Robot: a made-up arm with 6 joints.
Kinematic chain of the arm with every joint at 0, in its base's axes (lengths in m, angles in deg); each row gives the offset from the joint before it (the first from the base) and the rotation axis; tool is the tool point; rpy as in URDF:
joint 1: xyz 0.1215 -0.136 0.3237 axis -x
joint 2: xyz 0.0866 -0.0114 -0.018 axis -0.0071 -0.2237 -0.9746
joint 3: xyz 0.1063 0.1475 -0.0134 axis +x
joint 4: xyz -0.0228 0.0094 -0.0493 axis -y
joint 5: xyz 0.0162 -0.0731 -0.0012 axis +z
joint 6: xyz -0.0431 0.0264 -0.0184 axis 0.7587 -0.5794 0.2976
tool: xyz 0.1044 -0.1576 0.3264 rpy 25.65 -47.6 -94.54
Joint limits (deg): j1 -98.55..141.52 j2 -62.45..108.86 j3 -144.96..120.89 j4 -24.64..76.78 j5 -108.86..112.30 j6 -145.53..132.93
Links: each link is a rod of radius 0.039 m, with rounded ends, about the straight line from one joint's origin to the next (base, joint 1, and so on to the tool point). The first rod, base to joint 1, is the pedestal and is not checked.
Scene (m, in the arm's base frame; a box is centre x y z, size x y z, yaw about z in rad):
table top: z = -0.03
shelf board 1: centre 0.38 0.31 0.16 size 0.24 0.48 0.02 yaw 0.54
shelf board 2: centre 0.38 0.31 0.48 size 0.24 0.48 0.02 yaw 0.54
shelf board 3: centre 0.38 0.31 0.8 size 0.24 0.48 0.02 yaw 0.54
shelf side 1: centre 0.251 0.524 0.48 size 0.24 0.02 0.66 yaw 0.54
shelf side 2: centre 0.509 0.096 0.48 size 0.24 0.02 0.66 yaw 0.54
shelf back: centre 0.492 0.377 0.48 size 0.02 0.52 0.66 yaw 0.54
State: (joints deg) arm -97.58 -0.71 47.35 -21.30 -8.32 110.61
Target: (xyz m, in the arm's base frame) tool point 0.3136 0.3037 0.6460
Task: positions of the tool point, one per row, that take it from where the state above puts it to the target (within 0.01 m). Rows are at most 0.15 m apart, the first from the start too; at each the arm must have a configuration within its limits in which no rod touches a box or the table.
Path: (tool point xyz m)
1: 0.1829 0.2798 0.4136
2: 0.0870 0.2362 0.4774
3: 0.0100 0.1581 0.5217
4: -0.0406 0.0583 0.5369
5: -0.0605 -0.0470 0.5201
6: -0.0484 0.0585 0.5559
7: -0.0058 0.1561 0.5816
8: 0.0617 0.2353 0.5991
9: 0.1451 0.2882 0.6123
10: 0.2331 0.3109 0.6264
11: 0.3136 0.3037 0.6460

